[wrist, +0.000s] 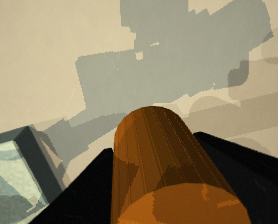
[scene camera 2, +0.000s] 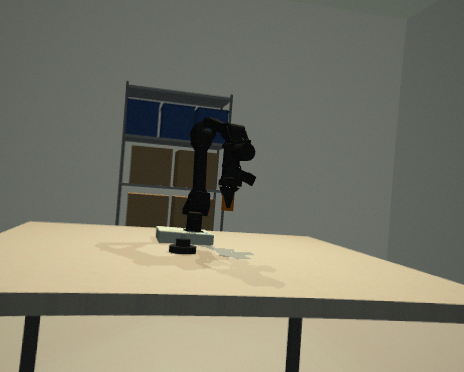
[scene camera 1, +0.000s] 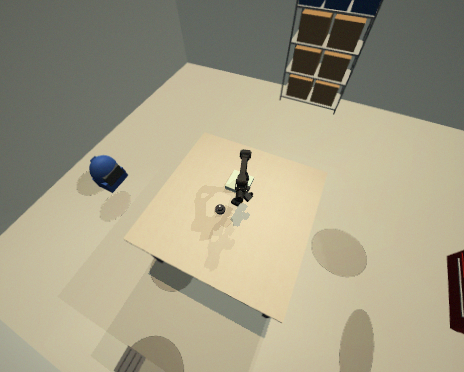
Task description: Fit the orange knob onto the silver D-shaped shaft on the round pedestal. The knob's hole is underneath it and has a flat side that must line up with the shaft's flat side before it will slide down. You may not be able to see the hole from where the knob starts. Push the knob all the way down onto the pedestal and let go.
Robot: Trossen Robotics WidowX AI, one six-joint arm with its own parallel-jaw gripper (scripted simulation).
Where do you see an orange knob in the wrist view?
At 157, 162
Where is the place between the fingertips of my gripper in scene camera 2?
At 227, 207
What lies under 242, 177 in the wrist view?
My gripper.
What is my gripper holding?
An orange knob.
